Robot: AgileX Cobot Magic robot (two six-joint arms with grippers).
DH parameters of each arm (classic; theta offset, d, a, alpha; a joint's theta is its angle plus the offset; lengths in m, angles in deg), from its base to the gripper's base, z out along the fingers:
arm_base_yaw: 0 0.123 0 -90
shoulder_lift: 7.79 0 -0.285 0
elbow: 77.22 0 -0.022 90
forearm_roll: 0 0.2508 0 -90
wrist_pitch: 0 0 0.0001 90
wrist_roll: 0 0.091 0 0
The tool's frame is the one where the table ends.
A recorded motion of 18 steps. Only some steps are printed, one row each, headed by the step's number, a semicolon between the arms.
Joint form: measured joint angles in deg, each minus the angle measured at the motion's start. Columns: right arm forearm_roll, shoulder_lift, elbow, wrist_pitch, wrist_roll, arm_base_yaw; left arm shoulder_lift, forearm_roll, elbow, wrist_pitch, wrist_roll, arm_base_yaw.
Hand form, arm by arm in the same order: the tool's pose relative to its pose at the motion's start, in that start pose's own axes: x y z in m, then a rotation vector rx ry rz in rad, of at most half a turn. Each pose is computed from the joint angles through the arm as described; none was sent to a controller.
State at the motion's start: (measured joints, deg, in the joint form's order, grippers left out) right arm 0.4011 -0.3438 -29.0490 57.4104 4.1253 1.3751; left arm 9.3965 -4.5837 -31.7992 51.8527 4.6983 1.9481
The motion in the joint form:
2: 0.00 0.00 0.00 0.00 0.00 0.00; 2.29 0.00 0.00 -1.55 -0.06 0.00
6: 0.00 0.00 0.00 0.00 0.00 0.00; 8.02 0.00 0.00 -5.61 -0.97 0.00
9: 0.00 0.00 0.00 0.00 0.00 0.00; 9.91 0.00 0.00 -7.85 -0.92 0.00
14: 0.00 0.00 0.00 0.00 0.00 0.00; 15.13 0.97 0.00 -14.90 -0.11 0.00
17: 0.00 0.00 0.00 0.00 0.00 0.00; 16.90 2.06 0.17 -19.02 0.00 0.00
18: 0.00 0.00 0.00 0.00 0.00 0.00; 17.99 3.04 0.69 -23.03 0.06 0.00
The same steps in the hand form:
2: 0.0000 0.0000 0.0000 0.0000 0.0000 0.0000; -0.0045 0.0007 0.0071 -0.0010 0.0129 -0.0035
6: 0.0000 0.0000 0.0000 0.0000 0.0000 0.0000; -0.0146 0.0026 0.0257 -0.0042 0.0420 -0.0254
9: 0.0000 0.0000 0.0000 0.0000 0.0000 0.0000; -0.0190 0.0033 0.0321 -0.0066 0.0360 -0.0263
14: 0.0000 0.0000 0.0000 0.0000 0.0000 0.0000; -0.0311 0.0065 0.0506 -0.0248 0.0054 -0.0031
17: 0.0000 0.0000 0.0000 0.0000 0.0000 0.0000; -0.0367 0.0084 0.0574 -0.0403 -0.0314 0.0139
18: 0.0000 0.0000 0.0000 0.0000 0.0000 0.0000; -0.0403 0.0098 0.0625 -0.0533 -0.0721 0.0297

